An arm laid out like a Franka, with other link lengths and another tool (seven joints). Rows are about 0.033 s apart.
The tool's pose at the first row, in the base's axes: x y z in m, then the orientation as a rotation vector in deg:
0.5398, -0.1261, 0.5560, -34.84, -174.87, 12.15
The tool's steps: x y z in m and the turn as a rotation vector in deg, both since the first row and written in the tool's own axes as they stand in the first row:
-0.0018, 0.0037, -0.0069, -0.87, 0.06, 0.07
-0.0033, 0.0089, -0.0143, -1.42, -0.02, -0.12
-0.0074, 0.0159, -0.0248, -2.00, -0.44, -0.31
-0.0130, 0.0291, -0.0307, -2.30, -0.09, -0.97
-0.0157, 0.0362, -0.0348, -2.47, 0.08, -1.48
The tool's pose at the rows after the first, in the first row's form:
0.5432, -0.1225, 0.5623, -34.99, -175.05, 10.81
0.5469, -0.1174, 0.5690, -34.73, -175.32, 10.00
0.5539, -0.1112, 0.5784, -34.50, -175.93, 9.27
0.5643, -0.1005, 0.5825, -33.47, -175.82, 8.67
0.5697, -0.0945, 0.5856, -32.68, -175.82, 8.34

